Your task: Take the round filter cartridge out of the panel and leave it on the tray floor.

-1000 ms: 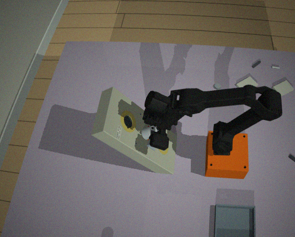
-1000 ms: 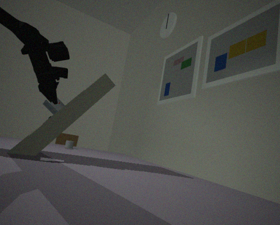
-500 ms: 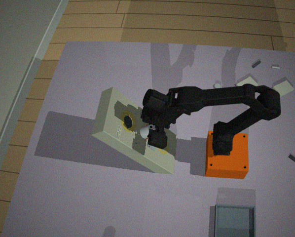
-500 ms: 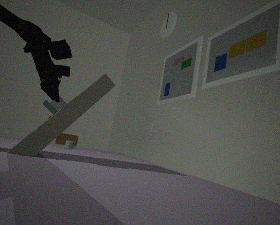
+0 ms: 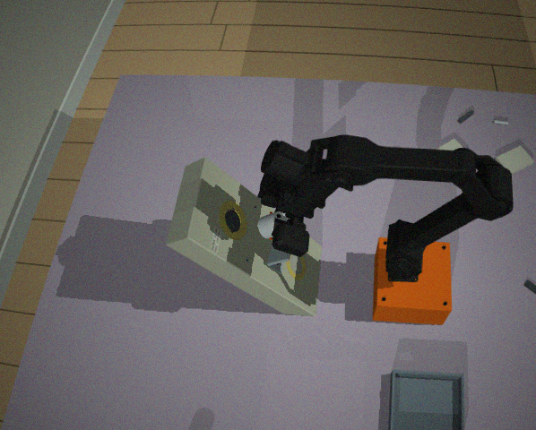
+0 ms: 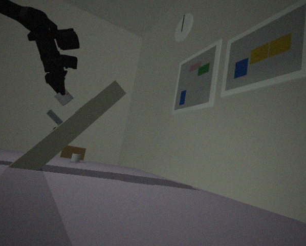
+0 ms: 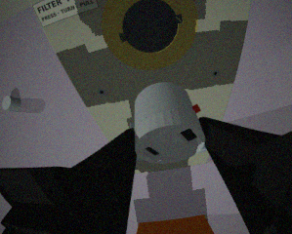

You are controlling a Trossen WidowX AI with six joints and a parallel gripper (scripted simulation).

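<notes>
Right now the grey tray is 32 cm behind my gripper tip, 30 cm to the left of it and 23 cm below it. Also, from my gripper tip: service panel 8 cm below, 5 cm ahead; round filter cartridge right at my gripper tip.
</notes>
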